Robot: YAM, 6 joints.
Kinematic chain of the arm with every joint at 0, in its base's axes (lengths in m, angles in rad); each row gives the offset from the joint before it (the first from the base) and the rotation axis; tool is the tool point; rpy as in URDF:
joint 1: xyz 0 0 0.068 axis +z
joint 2: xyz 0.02 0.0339 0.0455 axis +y
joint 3: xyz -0.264 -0.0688 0 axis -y
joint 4: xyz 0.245 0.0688 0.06 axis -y
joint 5: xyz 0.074 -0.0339 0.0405 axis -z
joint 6: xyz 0.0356 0 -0.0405 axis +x
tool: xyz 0 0 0 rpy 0 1.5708 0
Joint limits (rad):
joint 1: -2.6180..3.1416
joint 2: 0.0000..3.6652
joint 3: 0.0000..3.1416
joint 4: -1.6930..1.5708
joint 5: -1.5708..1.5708
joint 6: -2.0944..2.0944
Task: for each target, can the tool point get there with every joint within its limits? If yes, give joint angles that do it. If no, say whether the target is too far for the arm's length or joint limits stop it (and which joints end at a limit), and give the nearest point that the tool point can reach.
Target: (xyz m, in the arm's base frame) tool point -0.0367 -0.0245 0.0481
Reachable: yes | joints -1.7672 3.1846 0.3716 -1.4445 1.0695 -1.0764
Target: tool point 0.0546 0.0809 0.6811
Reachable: yes | joints -1.9435 1.0263 2.4597 -0.3432 -0.6429 -0.9737
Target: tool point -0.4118 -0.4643 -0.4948
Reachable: no: too far | nearest point -0.3128 -0.3526 -0.3037 | short by 0.243 m
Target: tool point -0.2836 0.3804 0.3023
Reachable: yes | joints 2.1651 1.9753 1.5773 0.2576 -0.6650 -1.0197
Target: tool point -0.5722 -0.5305 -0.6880
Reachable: no: too far | nearest point -0.3473 -0.3220 -0.3019 | short by 0.493 m
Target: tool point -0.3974 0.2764 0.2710
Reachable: yes | joints 2.4781 2.0560 1.6398 0.0827 -0.8601 0.5154
